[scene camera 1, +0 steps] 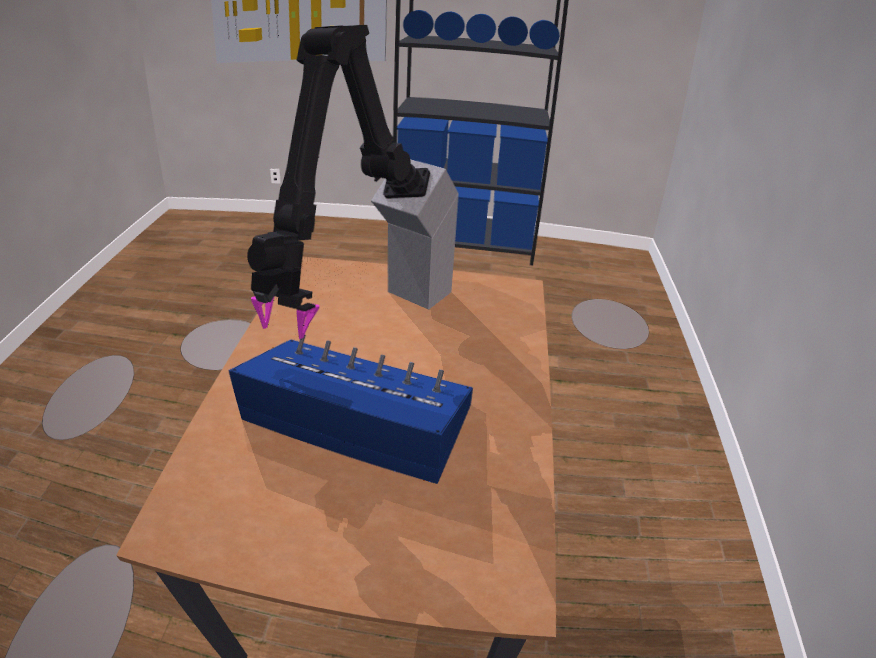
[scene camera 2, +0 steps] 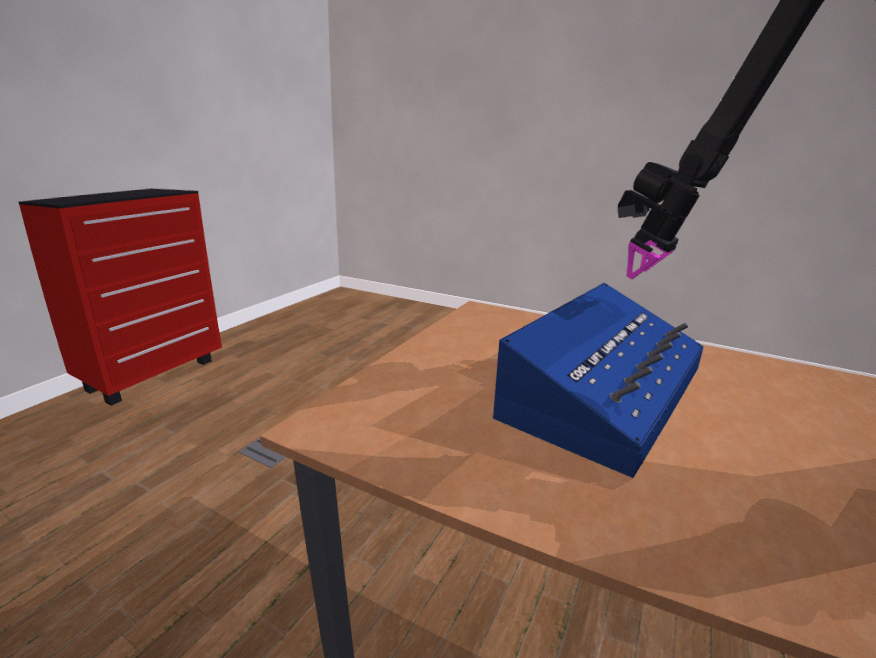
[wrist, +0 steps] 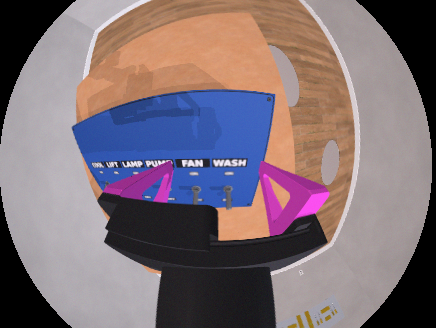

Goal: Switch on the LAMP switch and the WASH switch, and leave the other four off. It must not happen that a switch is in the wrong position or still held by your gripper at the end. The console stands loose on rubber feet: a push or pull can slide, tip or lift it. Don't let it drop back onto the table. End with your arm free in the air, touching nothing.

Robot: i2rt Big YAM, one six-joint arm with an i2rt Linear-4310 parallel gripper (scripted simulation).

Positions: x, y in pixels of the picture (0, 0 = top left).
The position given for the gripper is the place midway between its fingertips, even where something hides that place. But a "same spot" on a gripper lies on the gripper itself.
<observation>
gripper: scene camera 1; scene camera 2 636, 274; wrist
blue console: scene camera 1; scene camera 2 561, 378; wrist
same spot on blue console: [wrist: 215, 138] = [scene camera 1: 282, 370]
same spot on gripper: [wrist: 190, 227] = [scene camera 1: 280, 300]
</observation>
